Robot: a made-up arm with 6 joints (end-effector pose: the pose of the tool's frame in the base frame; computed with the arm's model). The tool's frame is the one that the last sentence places.
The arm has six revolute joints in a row. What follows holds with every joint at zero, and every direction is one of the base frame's. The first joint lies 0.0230 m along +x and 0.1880 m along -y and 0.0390 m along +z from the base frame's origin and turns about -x. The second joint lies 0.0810 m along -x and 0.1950 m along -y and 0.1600 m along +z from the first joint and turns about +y. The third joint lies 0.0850 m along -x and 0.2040 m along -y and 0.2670 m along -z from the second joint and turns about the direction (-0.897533, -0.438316, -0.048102). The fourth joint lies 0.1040 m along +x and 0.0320 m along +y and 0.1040 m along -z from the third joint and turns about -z. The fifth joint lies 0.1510 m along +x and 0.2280 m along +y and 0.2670 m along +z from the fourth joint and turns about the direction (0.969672, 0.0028, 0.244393). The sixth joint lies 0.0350 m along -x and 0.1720 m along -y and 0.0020 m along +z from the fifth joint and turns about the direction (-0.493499, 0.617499, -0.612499). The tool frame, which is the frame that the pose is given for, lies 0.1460 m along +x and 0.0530 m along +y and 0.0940 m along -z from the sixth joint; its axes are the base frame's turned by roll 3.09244, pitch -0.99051 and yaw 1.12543 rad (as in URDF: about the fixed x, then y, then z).
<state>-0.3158 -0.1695 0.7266 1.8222 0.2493 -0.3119</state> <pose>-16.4 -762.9 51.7 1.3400 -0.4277 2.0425</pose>
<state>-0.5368 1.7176 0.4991 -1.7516 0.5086 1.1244</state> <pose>-478.2 -552.3 134.8 0.1316 -1.4256 0.9137</pose>
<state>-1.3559 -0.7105 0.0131 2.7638 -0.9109 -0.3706</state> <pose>-135.7 -317.9 -518.7 -1.4455 1.7172 0.5360</pose>
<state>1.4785 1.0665 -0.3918 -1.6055 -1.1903 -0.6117</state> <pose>-87.3 77.4 299.5 -1.3751 -1.9460 0.5819</pose>
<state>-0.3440 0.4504 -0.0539 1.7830 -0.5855 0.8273</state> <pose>-161.0 -702.6 -53.4 2.1775 -1.3456 -1.0834</pose>
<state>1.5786 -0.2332 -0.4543 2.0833 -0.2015 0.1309</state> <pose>-24.0 -307.3 671.3 1.2780 -0.4903 1.1341</pose>
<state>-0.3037 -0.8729 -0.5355 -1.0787 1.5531 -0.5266</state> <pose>-116.9 -338.3 130.3 0.8649 -0.7391 -0.4478</pose>
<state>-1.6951 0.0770 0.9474 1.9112 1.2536 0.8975</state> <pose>127.3 -237.9 -589.2 -0.9455 1.8206 -1.2652</pose>
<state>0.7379 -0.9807 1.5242 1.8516 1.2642 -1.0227</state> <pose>-139.0 -263.0 290.9 -2.0872 1.2264 0.6053</pose>
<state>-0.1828 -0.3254 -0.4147 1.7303 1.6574 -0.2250</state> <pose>341.2 -841.5 -143.8 -0.3648 0.9009 -2.7764</pose>
